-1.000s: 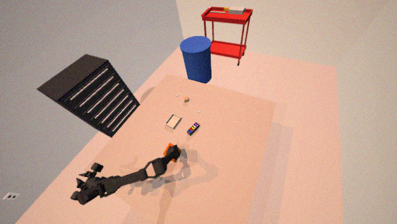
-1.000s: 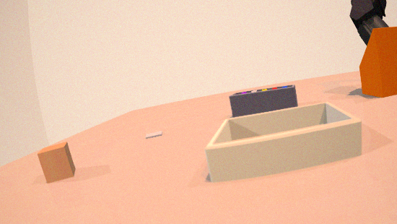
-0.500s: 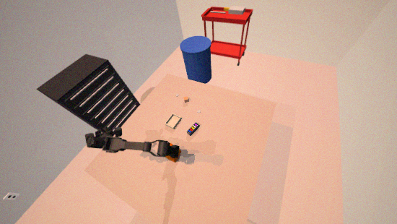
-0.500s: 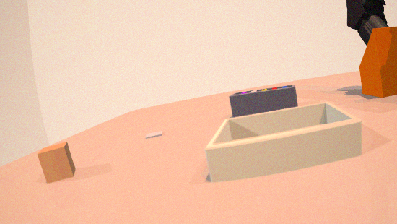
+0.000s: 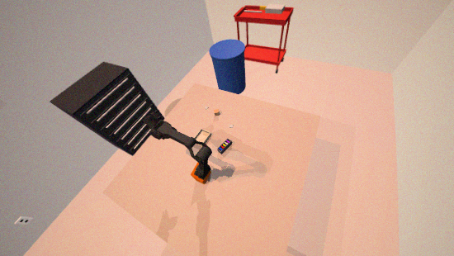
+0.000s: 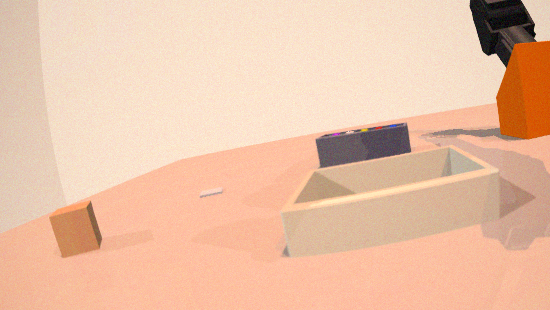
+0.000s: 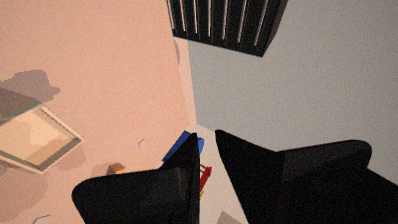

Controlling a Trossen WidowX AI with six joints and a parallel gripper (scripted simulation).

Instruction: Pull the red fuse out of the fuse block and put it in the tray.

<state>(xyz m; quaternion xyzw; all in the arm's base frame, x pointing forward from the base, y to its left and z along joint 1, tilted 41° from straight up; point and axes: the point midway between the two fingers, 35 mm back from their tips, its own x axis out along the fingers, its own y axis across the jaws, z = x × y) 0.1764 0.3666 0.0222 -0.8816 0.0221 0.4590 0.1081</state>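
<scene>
The red fuse is 34 cm to the right of my gripper tip, 32 cm below it and 7 cm ahead of it. Also, from my gripper tip: blue fuse: 34 cm to the right, 32 cm below, 5 cm ahead; cream tray: 34 cm below, 13 cm to the right, 11 cm ahead; yellow fuse: 35 cm to the right, 32 cm below, 9 cm ahead.
</scene>
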